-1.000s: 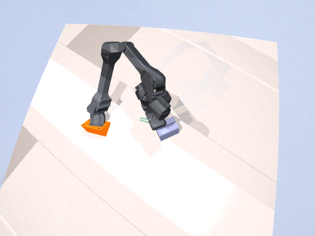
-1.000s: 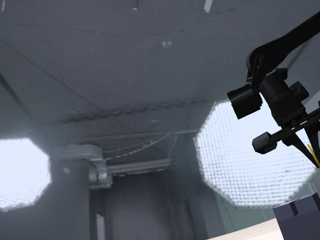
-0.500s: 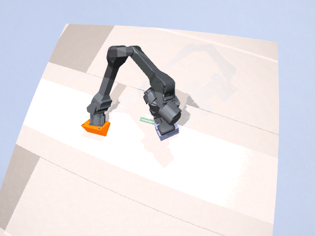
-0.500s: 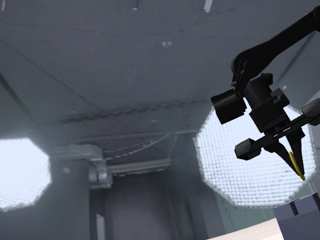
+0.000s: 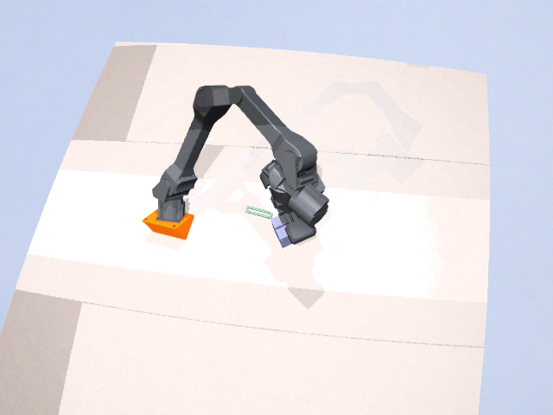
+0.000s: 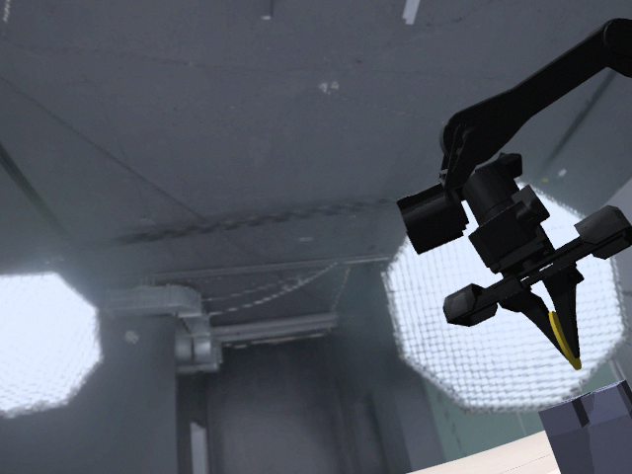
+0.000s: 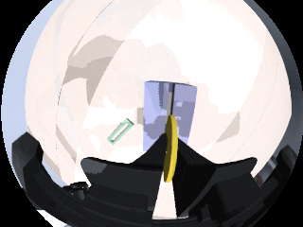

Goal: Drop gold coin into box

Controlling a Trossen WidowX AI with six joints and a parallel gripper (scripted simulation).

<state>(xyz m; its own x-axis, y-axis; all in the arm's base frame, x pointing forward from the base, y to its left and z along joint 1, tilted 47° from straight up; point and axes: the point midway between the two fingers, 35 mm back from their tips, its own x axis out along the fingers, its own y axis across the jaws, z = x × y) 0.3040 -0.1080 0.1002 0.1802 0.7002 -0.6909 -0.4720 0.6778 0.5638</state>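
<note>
Now: gripper tip 20 mm below the gold coin.
</note>
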